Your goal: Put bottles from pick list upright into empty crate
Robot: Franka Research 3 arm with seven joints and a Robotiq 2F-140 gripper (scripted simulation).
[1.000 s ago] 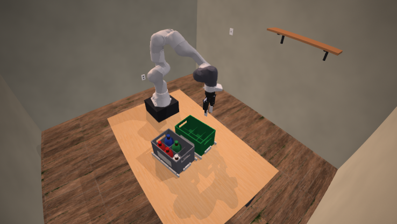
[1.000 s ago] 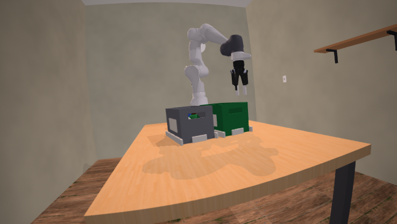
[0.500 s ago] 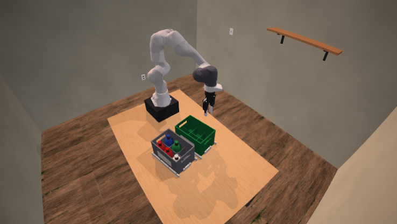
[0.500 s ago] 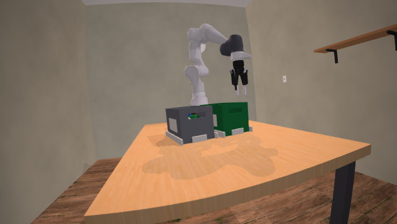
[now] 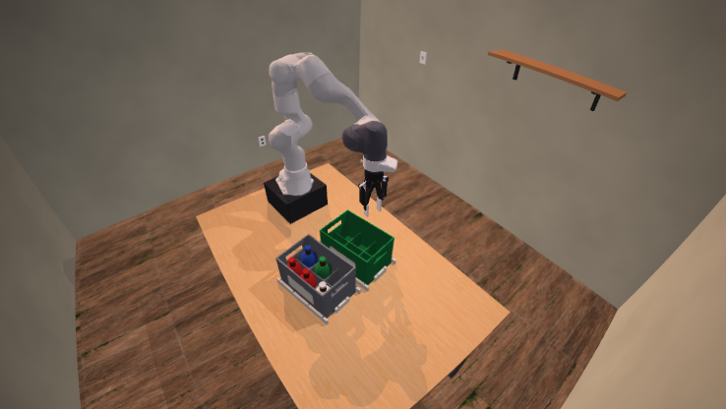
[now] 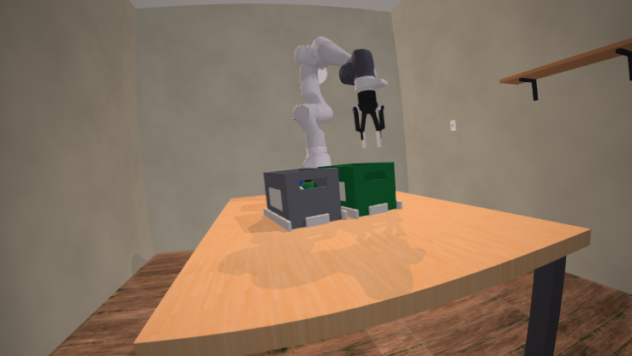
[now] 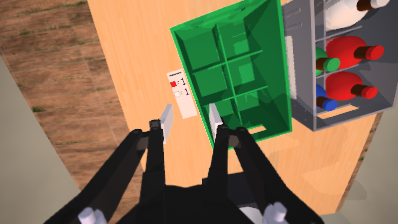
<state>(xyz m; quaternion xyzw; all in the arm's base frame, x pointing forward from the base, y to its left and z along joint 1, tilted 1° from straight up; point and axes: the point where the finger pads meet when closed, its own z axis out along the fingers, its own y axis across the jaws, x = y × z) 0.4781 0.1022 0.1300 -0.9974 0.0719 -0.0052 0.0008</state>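
My gripper is now 300 mm to the left of the blue-label bottle, 180 mm above it and 60 mm past it. The rest, counted from my hand: green crate: 180 mm below, 100 mm to the right, 10 mm ahead; pick list: 270 mm below, 40 mm to the left, 30 mm behind; green-label bottle: 290 mm to the right, 180 mm below, 30 mm ahead.
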